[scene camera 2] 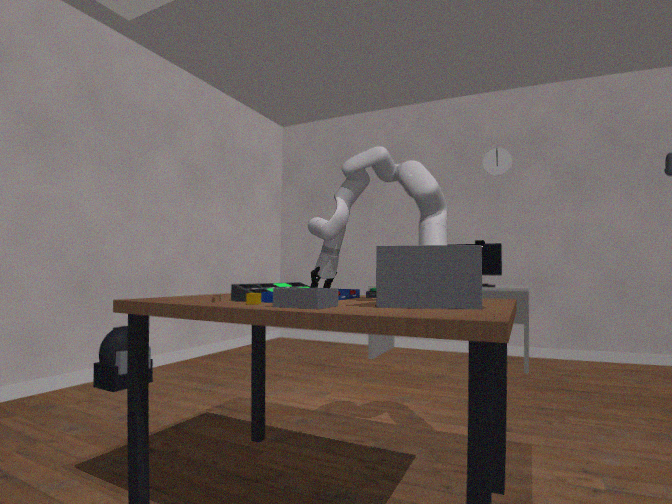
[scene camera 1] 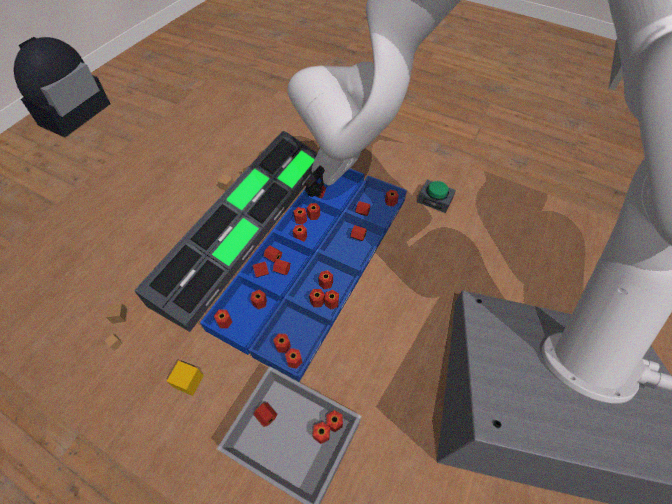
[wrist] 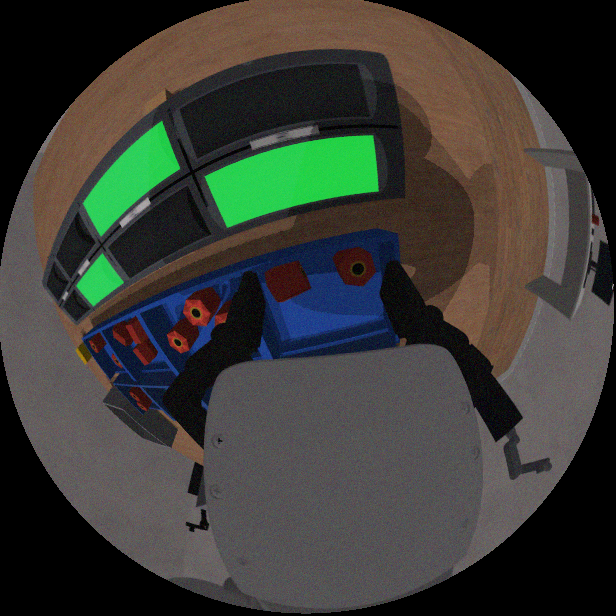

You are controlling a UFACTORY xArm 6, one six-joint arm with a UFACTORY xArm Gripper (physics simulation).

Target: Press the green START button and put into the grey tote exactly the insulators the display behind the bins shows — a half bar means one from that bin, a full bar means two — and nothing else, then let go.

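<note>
My gripper (scene camera 1: 314,187) is open and hangs low over the far bin of the blue bin rack (scene camera 1: 309,265), in the column next to the display. In the wrist view its fingers (wrist: 321,290) straddle a red square insulator (wrist: 286,280). A red hexagonal insulator (wrist: 356,265) lies just inside the right finger. The display (scene camera 1: 227,227) shows three green cells (scene camera 1: 295,168), (scene camera 1: 247,188), (scene camera 1: 235,241); the others are dark. The grey tote (scene camera 1: 290,434) holds one square insulator (scene camera 1: 264,413) and two hexagonal ones (scene camera 1: 327,426). The green START button (scene camera 1: 437,189) sits right of the bins.
The other bins hold several red insulators of different shapes. A yellow cube (scene camera 1: 184,377) and small wooden bits (scene camera 1: 115,325) lie left of the tote. The grey robot base block (scene camera 1: 542,390) stands at the right. A dark domed device (scene camera 1: 54,86) stands at the far left.
</note>
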